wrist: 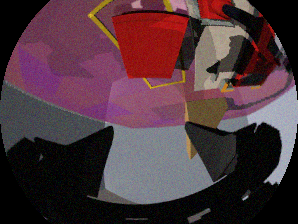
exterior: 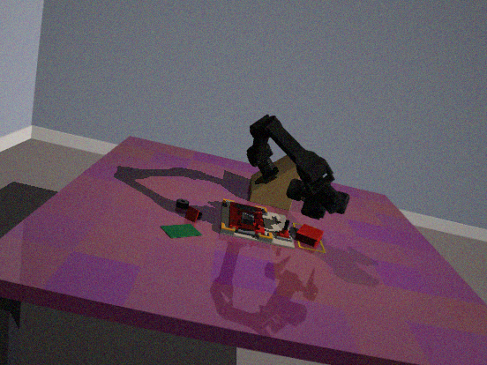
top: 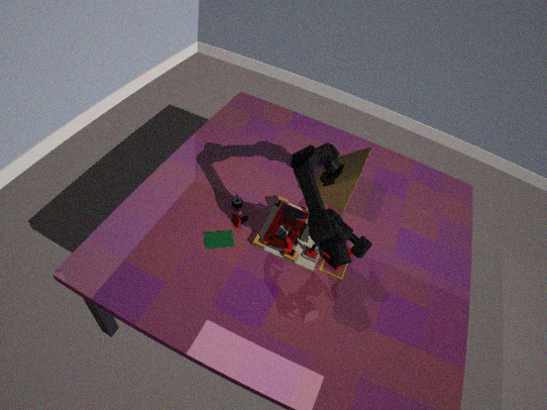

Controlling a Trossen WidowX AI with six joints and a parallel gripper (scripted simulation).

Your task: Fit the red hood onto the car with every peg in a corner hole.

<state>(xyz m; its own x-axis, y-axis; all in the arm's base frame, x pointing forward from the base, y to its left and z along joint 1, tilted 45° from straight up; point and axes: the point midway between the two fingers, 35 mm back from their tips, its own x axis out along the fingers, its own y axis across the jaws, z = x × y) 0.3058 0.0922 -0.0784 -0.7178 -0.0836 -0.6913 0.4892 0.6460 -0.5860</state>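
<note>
Right now my gripper tip is 9 cm above the red hood, 4 cm short of it and 2 cm to the left of it. Also, from my gripper tip: flat green tile: 42 cm to the right, 17 cm ahead, 10 cm below; engine block: 22 cm to the right, 8 cm below, 5 cm ahead; dark wheel: 43 cm to the right, 10 cm below, 2 cm behind.
</note>
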